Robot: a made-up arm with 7 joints.
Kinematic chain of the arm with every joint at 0, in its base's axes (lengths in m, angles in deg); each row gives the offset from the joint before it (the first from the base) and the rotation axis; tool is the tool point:
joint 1: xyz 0 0.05 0.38 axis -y
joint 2: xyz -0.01 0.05 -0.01 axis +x
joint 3: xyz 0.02 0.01 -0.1 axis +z
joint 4: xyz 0 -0.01 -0.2 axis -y
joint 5: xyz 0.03 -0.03 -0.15 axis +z
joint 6: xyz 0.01 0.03 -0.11 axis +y
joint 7: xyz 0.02 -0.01 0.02 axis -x
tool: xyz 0 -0.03 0.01
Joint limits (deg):
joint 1: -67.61..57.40
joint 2: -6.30..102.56
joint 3: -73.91..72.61
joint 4: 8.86..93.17
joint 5: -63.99..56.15
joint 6: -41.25..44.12
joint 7: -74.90..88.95
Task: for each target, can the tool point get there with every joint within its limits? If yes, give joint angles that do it. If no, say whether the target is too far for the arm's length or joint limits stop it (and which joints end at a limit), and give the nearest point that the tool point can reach.
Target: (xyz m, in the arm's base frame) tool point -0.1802 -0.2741 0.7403
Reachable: no: joint limits stop it (at a limit: joint 1, joint 2, joint 3, joint 4, joint 5, joint 6) | nearest point -0.1879 -0.1603 0.3126 | short by 0.443 m
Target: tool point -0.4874 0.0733 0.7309
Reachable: no: joint limits stop it (at a limit: joint 1, joint 2, joint 3, joint 4, joint 7) | nearest point -0.1935 0.2788 0.6375 | short by 0.371 m
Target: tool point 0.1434 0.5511 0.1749
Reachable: yes | joints -3.62 79.64 -12.52 30.81 -47.87 25.23 8.23
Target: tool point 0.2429 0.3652 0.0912
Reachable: yes | joints 8.16 41.31 3.65 46.21 19.14 -6.08 41.93
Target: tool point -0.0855 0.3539 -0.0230
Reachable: yes | joints -42.40 46.47 -10.44 43.54 0.83 16.59 7.02
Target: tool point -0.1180 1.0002 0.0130
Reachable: no: too far | nearest point -0.0715 0.6352 0.1576 | short by 0.395 m
